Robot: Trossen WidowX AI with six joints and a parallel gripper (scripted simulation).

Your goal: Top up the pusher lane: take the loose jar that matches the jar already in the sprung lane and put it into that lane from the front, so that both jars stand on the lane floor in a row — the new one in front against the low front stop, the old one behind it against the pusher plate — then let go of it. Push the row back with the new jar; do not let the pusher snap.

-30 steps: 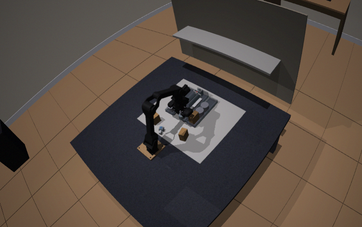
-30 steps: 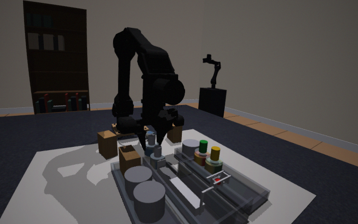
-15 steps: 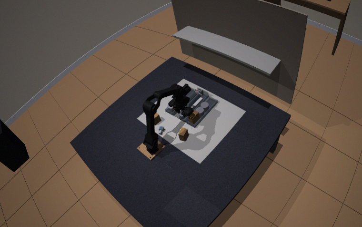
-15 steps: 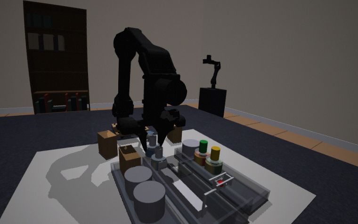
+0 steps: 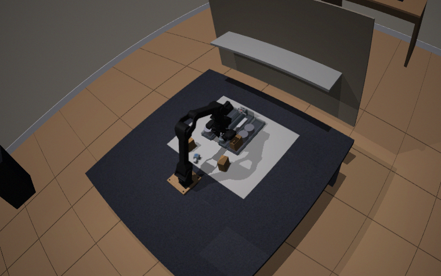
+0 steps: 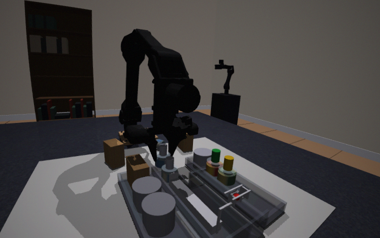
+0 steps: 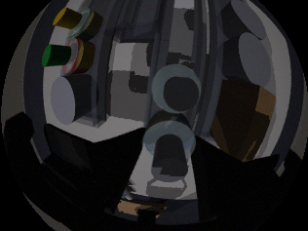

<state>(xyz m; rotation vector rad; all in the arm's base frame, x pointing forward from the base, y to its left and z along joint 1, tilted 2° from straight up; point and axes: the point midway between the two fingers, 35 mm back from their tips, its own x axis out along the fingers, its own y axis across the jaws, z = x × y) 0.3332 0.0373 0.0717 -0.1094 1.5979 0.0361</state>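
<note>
The brown box is 30 mm ahead of my gripper tip, 80 mm to the right of it and 10 mm below it. The rest, counted from my gripper tip: small jar 190 mm behind, 40 mm to the left, 30 mm below; then red mark 220 mm ahead, 60 mm to the left, 20 mm above.
</note>
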